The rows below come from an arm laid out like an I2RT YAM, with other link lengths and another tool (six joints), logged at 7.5 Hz.
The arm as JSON. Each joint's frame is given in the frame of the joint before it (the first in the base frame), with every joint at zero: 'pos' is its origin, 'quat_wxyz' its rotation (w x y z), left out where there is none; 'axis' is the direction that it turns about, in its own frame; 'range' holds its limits. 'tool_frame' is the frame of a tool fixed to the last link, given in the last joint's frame.
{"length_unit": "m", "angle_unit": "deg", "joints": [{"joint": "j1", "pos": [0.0, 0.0, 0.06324], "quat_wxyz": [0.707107, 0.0, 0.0, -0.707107], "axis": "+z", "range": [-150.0, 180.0]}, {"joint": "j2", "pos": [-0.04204, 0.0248, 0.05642], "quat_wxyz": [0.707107, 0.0, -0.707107, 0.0], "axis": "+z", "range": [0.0, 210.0]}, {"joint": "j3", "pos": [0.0, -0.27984, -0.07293], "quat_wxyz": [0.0, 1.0, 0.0, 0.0], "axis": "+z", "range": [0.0, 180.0]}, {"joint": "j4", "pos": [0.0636, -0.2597, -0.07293], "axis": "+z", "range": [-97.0, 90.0]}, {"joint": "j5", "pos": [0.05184, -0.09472, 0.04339], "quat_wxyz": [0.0, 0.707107, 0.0, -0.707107], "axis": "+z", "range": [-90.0, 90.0]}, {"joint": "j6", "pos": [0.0, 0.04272, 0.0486], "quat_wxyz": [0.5, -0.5, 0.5, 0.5], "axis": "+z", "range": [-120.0, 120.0]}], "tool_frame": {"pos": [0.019, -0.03, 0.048], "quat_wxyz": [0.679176, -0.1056, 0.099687, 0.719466]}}
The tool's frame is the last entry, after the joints.
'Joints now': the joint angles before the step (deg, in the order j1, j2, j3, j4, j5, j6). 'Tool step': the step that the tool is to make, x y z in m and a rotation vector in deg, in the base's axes. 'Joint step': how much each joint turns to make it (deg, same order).
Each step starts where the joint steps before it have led.
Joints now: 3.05 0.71 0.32 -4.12 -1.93 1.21
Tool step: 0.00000 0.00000 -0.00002 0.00 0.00 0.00
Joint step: 0.00 0.00 0.00 0.00 0.00 0.00
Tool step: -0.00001 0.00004 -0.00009 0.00 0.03 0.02
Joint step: 0.01 0.00 0.00 -0.03 -0.01 0.00
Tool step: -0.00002 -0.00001 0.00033 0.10 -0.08 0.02
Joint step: -0.01 0.00 0.00 0.09 -0.04 0.09
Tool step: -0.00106 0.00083 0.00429 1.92 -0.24 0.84
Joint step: 0.00 0.00 0.43 -0.01 -0.98 1.84
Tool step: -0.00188 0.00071 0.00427 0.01 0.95 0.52
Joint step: 0.00 0.15 1.60 -2.40 -0.52 0.02
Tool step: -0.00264 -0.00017 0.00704 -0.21 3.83 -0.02
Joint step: 0.00 1.86 4.17 -6.15 0.02 0.00
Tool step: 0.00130 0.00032 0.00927 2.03 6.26 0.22
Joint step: 0.00 5.73 5.63 -5.89 -0.69 2.27
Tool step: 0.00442 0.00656 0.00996 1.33 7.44 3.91
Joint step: 0.00 8.50 6.59 -5.41 -4.25 0.40
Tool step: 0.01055 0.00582 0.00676 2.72 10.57 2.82
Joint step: 0.00 10.80 7.74 -7.06 -4.00 1.65
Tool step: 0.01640 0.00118 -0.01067 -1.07 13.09 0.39
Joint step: 0.00 12.30 6.93 -7.87 -0.07 -0.55
